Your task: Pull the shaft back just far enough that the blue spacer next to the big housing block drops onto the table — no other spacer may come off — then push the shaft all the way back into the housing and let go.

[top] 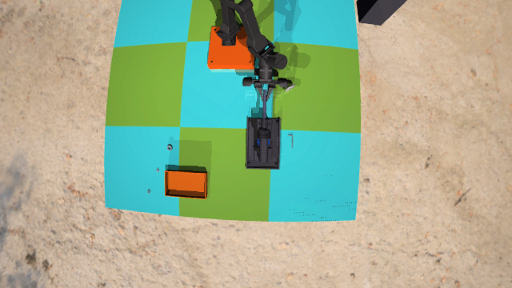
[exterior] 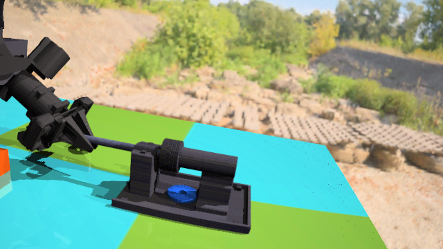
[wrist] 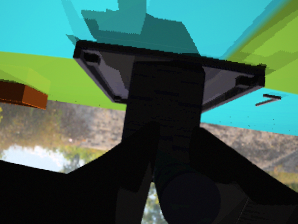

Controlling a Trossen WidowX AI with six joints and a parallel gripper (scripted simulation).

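Now: gripper tip 6 cm short of the shaft and 2 cm below it. From my gripper tip the other things lie so: blue spacer 17 cm ahead, 5 cm below; then black spacer 15 cm ahead, 2 cm above; then nut 44 cm to the right, 21 cm ahead, 6 cm below.
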